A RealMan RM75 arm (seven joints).
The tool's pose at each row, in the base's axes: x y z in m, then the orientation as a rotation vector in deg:
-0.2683, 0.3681, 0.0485, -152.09, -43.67, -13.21
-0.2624, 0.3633, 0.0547, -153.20, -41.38, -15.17
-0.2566, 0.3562, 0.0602, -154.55, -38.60, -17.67
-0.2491, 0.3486, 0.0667, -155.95, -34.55, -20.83
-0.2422, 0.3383, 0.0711, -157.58, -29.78, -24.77
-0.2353, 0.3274, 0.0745, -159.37, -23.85, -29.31
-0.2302, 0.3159, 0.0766, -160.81, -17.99, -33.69
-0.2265, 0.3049, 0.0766, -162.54, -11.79, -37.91
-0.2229, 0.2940, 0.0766, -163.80, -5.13, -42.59
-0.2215, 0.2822, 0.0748, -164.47, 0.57, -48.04
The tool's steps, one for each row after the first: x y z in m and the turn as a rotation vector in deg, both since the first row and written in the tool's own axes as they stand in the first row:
0.0042, 0.0051, -0.0073, -1.17, 1.39, 1.44
0.0071, 0.0121, -0.0148, -2.70, 3.12, 3.15
0.0114, 0.0202, -0.0233, -4.39, 5.45, 5.61
0.0134, 0.0307, -0.0310, -6.60, 8.25, 8.44
0.0148, 0.0419, -0.0380, -9.29, 11.47, 11.93
0.0141, 0.0531, -0.0441, -11.87, 14.57, 15.29
0.0120, 0.0637, -0.0482, -14.94, 17.38, 18.85
0.0098, 0.0742, -0.0523, -18.04, 20.56, 22.53
0.0049, 0.0848, -0.0552, -21.19, 24.11, 25.35

